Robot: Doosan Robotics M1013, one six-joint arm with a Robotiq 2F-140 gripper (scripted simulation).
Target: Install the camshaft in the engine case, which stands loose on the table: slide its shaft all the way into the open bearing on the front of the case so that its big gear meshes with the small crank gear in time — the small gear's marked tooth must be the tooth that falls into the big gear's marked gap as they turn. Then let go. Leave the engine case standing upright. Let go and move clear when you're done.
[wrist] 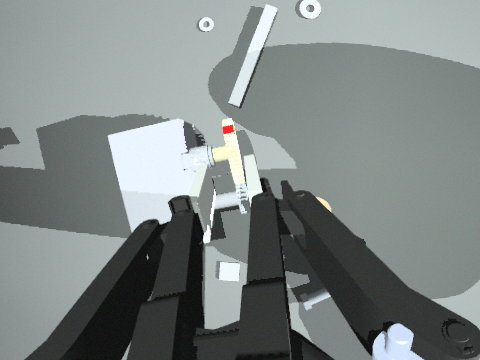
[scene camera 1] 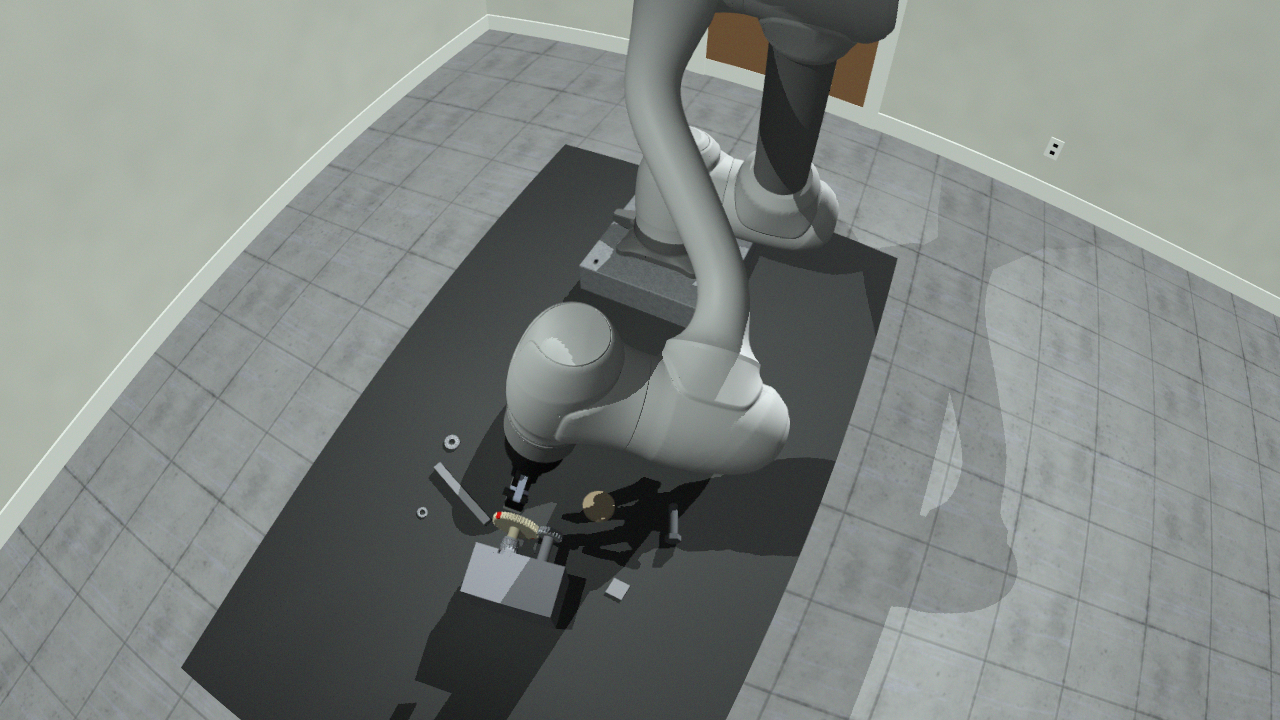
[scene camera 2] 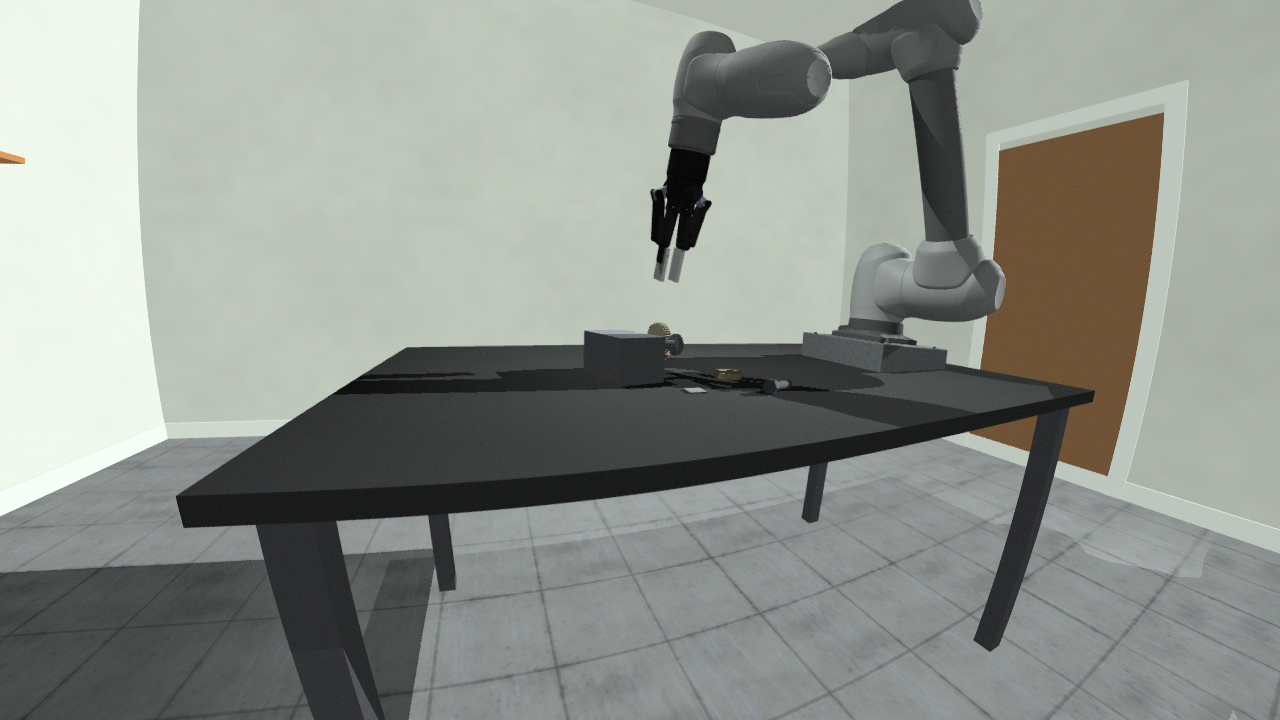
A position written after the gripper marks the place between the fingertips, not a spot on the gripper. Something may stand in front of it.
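Grey engine case (scene camera 1: pixel 500 580), visible also at (wrist: pixel 156 163) and (scene camera 2: pixel 625 358). A grey bar (scene camera 1: pixel 441 470) is present; scene camera 2 does not show the bar, hidden by the grey engine case. The tan big gear (scene camera 1: pixel 519 526) appears in the wrist view as well, the gear (wrist: pixel 230 152). The gripper (scene camera 2: pixel 665 280) is visible, likewise at (wrist: pixel 229 176) and (scene camera 1: pixel 515 498).
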